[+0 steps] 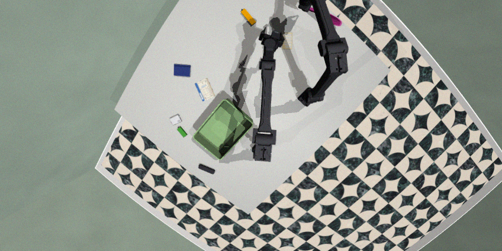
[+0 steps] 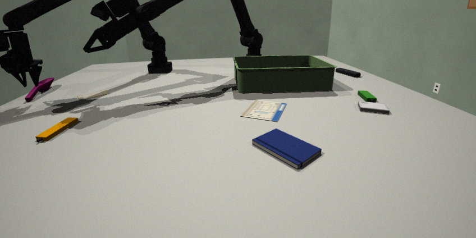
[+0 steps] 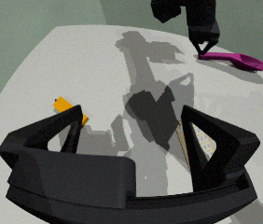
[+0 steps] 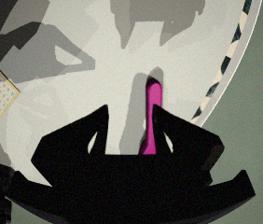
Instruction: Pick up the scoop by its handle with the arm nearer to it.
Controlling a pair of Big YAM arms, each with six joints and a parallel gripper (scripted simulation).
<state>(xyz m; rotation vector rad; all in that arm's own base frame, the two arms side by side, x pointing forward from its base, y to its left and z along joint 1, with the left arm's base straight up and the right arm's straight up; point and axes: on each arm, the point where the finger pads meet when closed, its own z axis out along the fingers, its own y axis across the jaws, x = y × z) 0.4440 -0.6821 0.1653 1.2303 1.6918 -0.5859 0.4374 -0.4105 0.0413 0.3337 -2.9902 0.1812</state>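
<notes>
Right now my right hand is 150 mm past the magenta scoop, 70 mm to the left of it and 50 mm above it. The rest, counted from my right hand: silver box 240 mm ahead, 1240 mm to the left, 70 mm below.
</notes>
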